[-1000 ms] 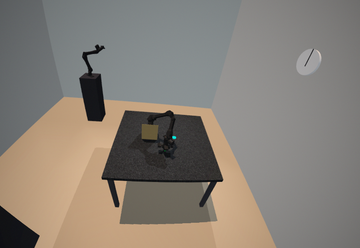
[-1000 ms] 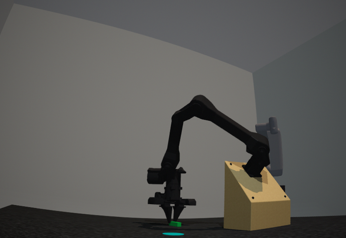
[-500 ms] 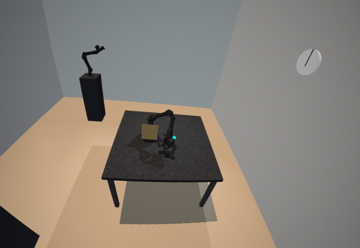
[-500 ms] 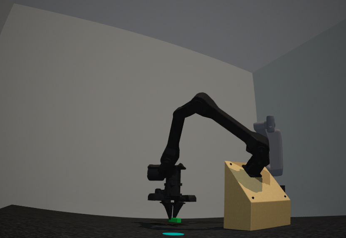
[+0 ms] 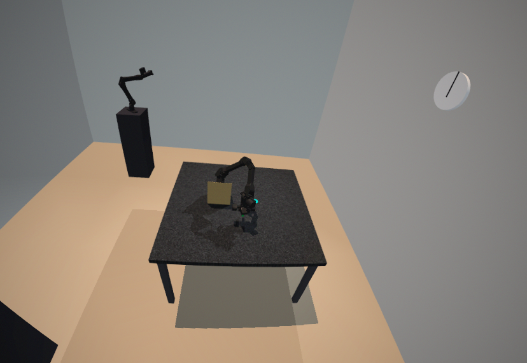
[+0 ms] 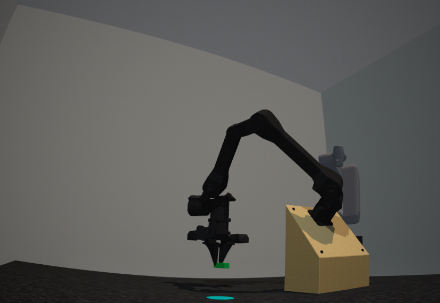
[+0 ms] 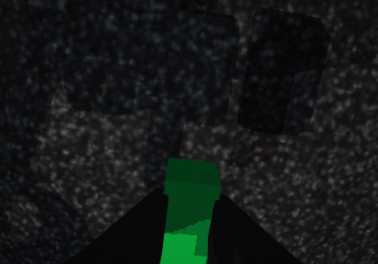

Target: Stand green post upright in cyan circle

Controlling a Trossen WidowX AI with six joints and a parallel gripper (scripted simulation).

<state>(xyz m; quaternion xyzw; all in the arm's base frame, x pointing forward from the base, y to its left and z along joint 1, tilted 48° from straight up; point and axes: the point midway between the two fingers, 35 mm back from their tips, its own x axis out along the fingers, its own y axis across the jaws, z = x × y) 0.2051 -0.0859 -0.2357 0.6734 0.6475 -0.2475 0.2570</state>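
Right now my gripper tip is 130 mm short of the cyan circle, 260 mm to the right of it and 70 mm above it. Round my gripper tip: green post: 20 mm to the left.
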